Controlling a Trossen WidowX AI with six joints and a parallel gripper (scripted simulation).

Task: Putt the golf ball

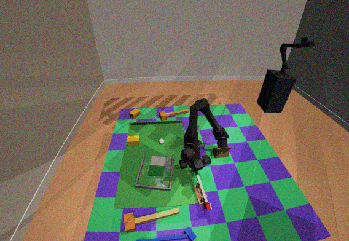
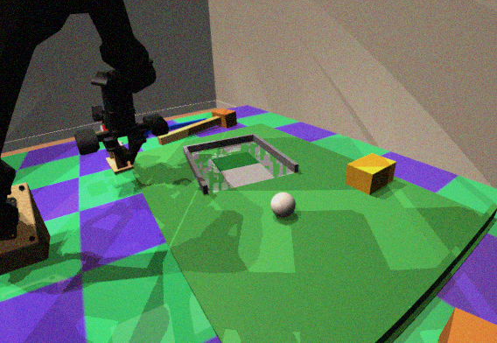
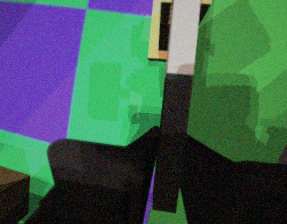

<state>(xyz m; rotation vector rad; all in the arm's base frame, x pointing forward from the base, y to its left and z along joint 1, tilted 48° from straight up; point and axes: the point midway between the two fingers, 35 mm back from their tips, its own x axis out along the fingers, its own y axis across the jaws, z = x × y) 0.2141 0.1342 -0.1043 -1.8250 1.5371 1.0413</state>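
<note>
The red putter is 30 mm behind my gripper tip, 110 mm to the left of it and 20 mm above it. Round my gripper tip: blue putter (160 mm ahead, 360 mm to the left, 30 mm below); then white golf ball (230 mm ahead, 280 mm to the right, 20 mm below); then wooden stand (30 mm behind, 130 mm to the left, 10 mm below).
</note>
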